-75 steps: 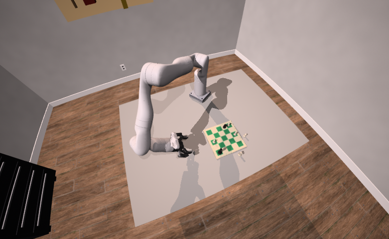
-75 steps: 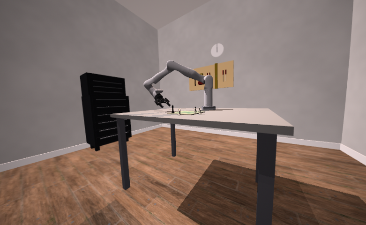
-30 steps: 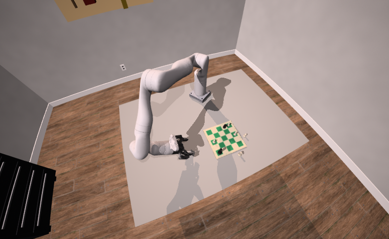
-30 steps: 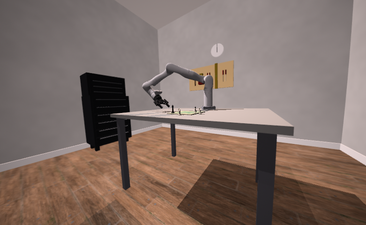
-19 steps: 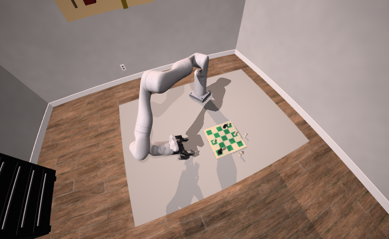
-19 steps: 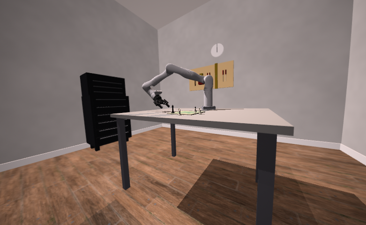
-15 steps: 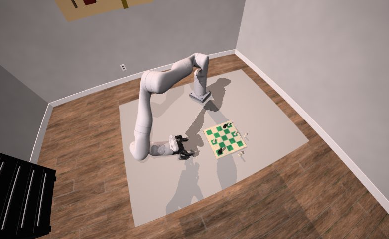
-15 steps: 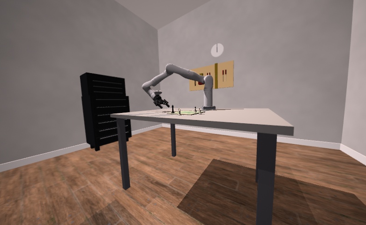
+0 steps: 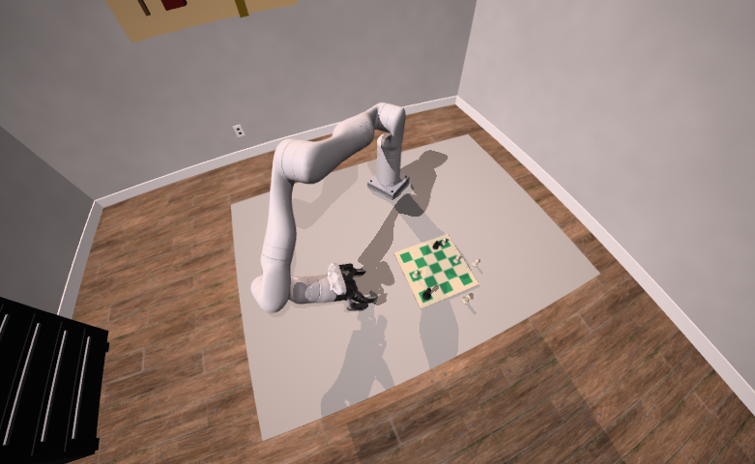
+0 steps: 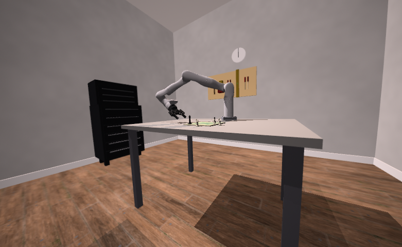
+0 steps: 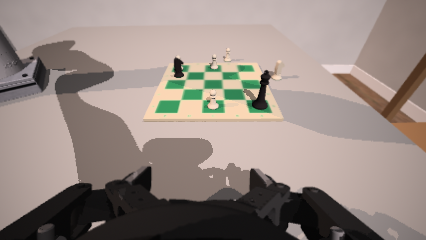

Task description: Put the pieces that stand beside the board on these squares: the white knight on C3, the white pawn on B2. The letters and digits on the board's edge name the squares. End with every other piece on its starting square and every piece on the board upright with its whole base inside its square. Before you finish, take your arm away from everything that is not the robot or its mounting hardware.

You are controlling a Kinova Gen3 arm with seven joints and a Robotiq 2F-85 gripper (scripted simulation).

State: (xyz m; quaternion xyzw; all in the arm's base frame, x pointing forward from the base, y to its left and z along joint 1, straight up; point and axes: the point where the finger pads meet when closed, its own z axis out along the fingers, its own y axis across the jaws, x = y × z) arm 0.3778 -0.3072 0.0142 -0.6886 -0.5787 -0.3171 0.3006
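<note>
The tall cream piece is 190 mm ahead of my hand, 250 mm to the left of it and 30 mm below it. The rest, counted from my hand: cream chessboard 50 mm ahead, 240 mm to the left, 40 mm below.
</note>
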